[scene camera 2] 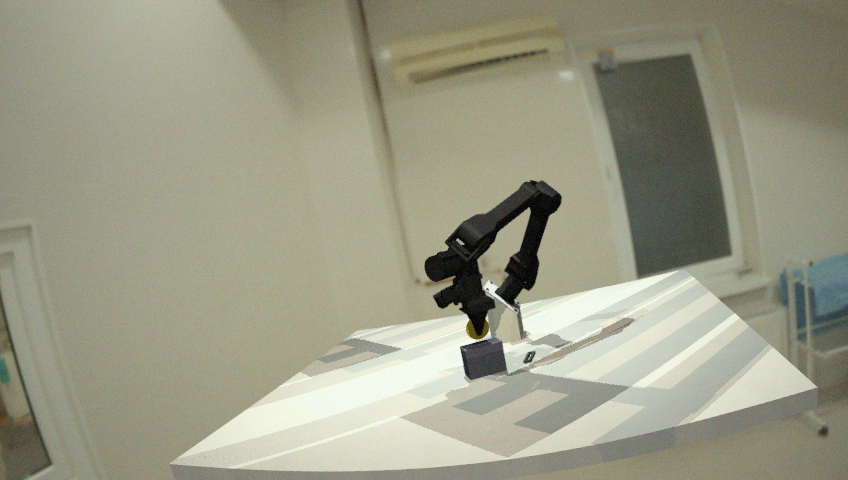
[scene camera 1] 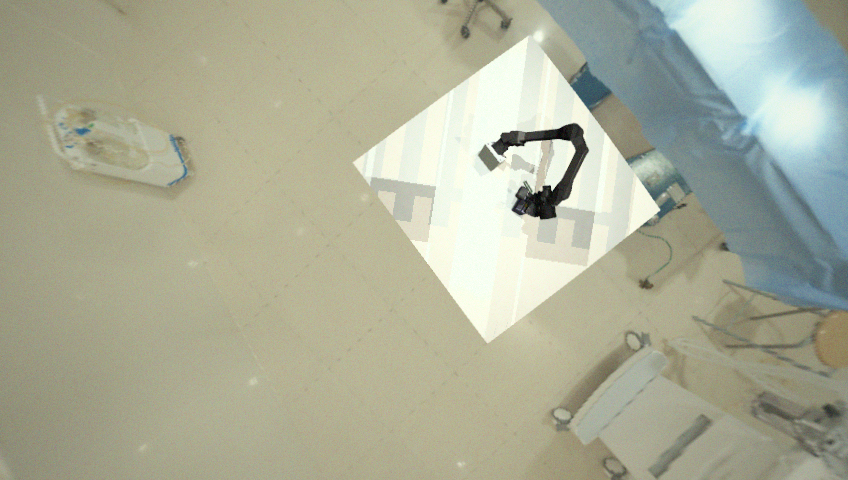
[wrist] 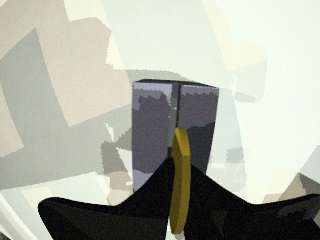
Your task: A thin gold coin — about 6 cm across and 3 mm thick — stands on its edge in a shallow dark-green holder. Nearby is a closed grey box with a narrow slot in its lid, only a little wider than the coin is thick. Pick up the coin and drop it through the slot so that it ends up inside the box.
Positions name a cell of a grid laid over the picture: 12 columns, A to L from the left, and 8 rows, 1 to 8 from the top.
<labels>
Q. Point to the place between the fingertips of the gripper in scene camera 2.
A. G6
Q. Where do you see a gold coin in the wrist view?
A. At G8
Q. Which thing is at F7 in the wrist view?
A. The gripper.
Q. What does the gripper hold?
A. A gold coin.
</labels>
